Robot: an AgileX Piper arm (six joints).
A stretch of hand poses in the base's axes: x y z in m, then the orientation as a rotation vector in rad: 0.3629, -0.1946, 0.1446, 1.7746, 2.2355, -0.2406; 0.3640, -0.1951, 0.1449, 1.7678, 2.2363, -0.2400; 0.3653, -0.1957, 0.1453, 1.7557, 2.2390, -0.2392; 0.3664, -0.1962, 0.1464, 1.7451, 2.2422, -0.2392; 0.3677, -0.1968, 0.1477, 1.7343, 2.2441, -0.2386; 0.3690, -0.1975, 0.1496, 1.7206, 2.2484, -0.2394; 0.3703, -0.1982, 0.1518, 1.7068, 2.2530, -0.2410; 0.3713, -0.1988, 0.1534, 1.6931, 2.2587, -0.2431; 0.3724, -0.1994, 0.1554, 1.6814, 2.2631, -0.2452; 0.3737, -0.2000, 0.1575, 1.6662, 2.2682, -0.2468; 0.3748, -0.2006, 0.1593, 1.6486, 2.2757, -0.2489; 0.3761, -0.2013, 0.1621, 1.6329, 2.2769, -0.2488; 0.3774, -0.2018, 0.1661, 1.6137, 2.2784, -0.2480; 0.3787, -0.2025, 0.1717, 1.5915, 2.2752, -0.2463; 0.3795, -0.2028, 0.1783, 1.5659, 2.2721, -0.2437; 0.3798, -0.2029, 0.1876, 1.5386, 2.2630, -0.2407; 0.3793, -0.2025, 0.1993, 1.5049, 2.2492, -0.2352; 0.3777, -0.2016, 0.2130, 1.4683, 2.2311, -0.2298; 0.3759, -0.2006, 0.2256, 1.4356, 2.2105, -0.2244
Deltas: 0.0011, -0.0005, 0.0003, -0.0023, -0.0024, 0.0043; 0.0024, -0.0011, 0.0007, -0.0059, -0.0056, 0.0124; 0.0035, -0.0016, 0.0018, -0.0090, -0.0074, 0.0198; 0.0048, -0.0022, 0.0031, -0.0125, -0.0105, 0.0269; 0.0061, -0.0029, 0.0050, -0.0167, -0.0124, 0.0364; 0.0074, -0.0036, 0.0072, -0.0212, -0.0137, 0.0461; 0.0084, -0.0042, 0.0088, -0.0253, -0.0139, 0.0560; 0.0095, -0.0048, 0.0108, -0.0291, -0.0142, 0.0643; 0.0108, -0.0054, 0.0129, -0.0338, -0.0155, 0.0750; 0.0119, -0.0060, 0.0147, -0.0386, -0.0157, 0.0879; 0.0132, -0.0067, 0.0175, -0.0446, -0.0204, 0.0978; 0.0145, -0.0072, 0.0215, -0.0515, -0.0265, 0.1100; 0.0158, -0.0079, 0.0271, -0.0617, -0.0371, 0.1225; 0.0166, -0.0082, 0.0337, -0.0727, -0.0491, 0.1374; 0.0169, -0.0083, 0.0430, -0.0873, -0.0658, 0.1514; 0.0164, -0.0079, 0.0547, -0.1057, -0.0889, 0.1681; 0.0148, -0.0070, 0.0684, -0.1275, -0.1158, 0.1854; 0.0130, -0.0060, 0.0810, -0.1489, -0.1429, 0.1996
